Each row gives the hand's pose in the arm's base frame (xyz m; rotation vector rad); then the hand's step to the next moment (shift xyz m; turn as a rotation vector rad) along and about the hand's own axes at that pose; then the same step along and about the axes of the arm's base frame.
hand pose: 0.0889 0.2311 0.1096 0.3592 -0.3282 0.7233
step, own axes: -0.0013 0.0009 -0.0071 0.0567 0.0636 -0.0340
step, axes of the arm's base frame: -0.0004 0.0029 -0.0067 0.0017 0.0915 0.0060
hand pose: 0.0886 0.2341 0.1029 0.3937 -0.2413 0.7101
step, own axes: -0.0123 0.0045 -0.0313 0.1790 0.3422 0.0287
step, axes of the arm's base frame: -0.0095 0.0094 -0.0312 -0.1010 0.3281 0.1792
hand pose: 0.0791 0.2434 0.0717 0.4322 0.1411 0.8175
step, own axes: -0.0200 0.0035 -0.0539 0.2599 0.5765 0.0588
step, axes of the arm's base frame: -0.0314 0.0046 -0.0481 -0.1956 0.5189 0.3095
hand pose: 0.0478 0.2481 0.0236 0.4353 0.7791 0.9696
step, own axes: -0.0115 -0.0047 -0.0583 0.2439 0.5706 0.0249
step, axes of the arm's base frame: -0.0452 -0.0127 -0.0368 -0.2231 0.5020 0.2897
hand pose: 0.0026 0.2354 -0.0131 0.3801 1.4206 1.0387
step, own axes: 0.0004 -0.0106 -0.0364 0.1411 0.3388 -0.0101
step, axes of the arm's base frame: -0.0297 -0.0182 -0.0149 -0.1547 0.2864 0.1698
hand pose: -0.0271 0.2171 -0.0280 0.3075 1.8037 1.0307
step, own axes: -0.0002 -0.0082 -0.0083 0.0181 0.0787 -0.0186
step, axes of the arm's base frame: -0.0050 -0.0093 -0.0049 -0.0428 0.0493 0.0511
